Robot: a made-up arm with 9 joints. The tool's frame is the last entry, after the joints.
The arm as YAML. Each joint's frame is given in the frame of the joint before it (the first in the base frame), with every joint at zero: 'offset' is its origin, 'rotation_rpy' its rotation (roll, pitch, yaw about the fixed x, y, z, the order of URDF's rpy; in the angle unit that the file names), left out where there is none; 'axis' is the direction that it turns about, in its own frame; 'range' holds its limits. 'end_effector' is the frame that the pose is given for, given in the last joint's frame.
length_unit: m
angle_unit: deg
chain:
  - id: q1
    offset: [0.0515, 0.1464, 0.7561]
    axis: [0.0, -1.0, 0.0]
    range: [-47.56, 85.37]
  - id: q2
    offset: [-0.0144, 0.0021, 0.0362]
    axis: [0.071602, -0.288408, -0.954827]
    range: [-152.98, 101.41]
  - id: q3
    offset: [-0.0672, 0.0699, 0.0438]
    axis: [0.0, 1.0, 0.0]
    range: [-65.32, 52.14]
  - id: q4
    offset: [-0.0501, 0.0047, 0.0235]
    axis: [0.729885, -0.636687, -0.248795]
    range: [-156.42, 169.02]
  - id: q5
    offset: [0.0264, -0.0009, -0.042]
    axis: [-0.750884, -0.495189, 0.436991]
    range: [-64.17, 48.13]
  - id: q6
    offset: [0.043, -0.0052, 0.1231]
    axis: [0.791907, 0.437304, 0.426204]
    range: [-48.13, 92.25]
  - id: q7
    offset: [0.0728, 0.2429, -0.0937]
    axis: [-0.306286, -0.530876, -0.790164]
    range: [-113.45, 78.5]
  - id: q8
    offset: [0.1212, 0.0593, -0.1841]
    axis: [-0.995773, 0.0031, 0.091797]
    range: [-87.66, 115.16]
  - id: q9
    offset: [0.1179, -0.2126, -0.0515]
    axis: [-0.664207, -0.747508, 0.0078]
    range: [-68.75, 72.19]
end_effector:
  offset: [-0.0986, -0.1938, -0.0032]
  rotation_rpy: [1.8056, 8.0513, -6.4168]
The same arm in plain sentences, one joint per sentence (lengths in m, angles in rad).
The arm has nine revolute joints in a row. What follows holds with every joint at zero, and every direction is one of the base frame's. Joint 1 lies 0.0515 m along +x and 0.1464 m along +y and 0.7561 m along +z from the base frame's origin and rotates about -y, from -0.8301 to 1.4900 rad. Joint 2 lies 0.0144 m along -x and 0.0021 m along +y and 0.0362 m along +z from joint 1 and rotates about the direction (0.071602, -0.288408, -0.954827), from -2.6700 to 1.7699 rad. Joint 3 lies 0.0672 m along -x and 0.0699 m along +y and 0.0438 m along +z from joint 2 and rotates about +y, from -1.1400 to 0.9100 rad. Joint 4 lies 0.0501 m along -x and 0.0047 m along +y and 0.0235 m along +z from joint 3 and rotates about the direction (0.729885, -0.636687, -0.248795), from -2.7300 to 2.9500 rad. Joint 5 lies 0.0264 m along +x and 0.0009 m along -y and 0.0420 m along -z from joint 4 and rotates about the direction (-0.750884, -0.495189, 0.436991), from -1.1200 to 0.8400 rad. Joint 6 lies 0.0430 m along +x and 0.0052 m along -y and 0.1231 m along +z from joint 5 and rotates about the direction (0.791907, 0.437304, 0.426204), from -0.8400 to 1.6101 rad. Joint 7 lies 0.0728 m along +x and 0.2429 m along +y and 0.0937 m along -z from joint 6 and rotates about the direction (-0.306286, -0.530876, -0.790164), from -1.9801 to 1.3701 rad. Joint 8 lies 0.1212 m along +x and 0.0593 m along +y and 0.1841 m along -z from joint 7 and rotates about the direction (-0.995773, 0.0031, 0.091797), from -1.5300 to 2.0099 rad. Joint 9 lies 0.1179 m along +x and 0.2126 m along -y and 0.0515 m along -z from joint 8 and rotates about the direction (-0.664207, -0.747508, 0.0078), from -1.1999 to 1.2600 rad. The tool frame, which is the frame that the pose is given for, lies 0.0986 m along -x and 0.1938 m along -y and 0.0032 m along -z from joint 9; its axes are the base frame's turned by roll 0.0315, pitch 0.1405 and yaw -0.1120 rad (as in URDF: about the fixed x, then y, then z).
